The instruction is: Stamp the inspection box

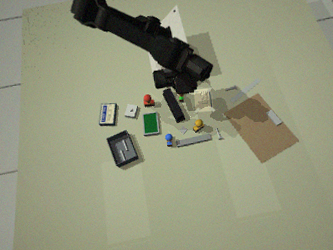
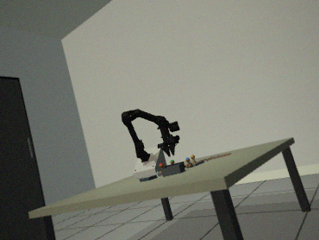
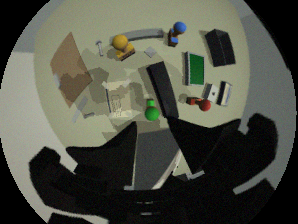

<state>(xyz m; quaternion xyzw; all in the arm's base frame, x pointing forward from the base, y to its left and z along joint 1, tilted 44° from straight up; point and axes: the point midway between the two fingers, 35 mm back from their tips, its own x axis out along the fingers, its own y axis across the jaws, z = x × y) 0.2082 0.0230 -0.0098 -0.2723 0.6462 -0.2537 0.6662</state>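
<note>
Right now the green-knobbed stamp is 70 mm below my gripper tip and 10 mm behind it. From my gripper tip the other things lie so: red stamp (140 mm to the right, 70 mm below); cream card (90 mm below, 80 mm to the left, 20 mm ahead); black bar (80 mm below, 40 mm to the right, 30 mm ahead).
</note>
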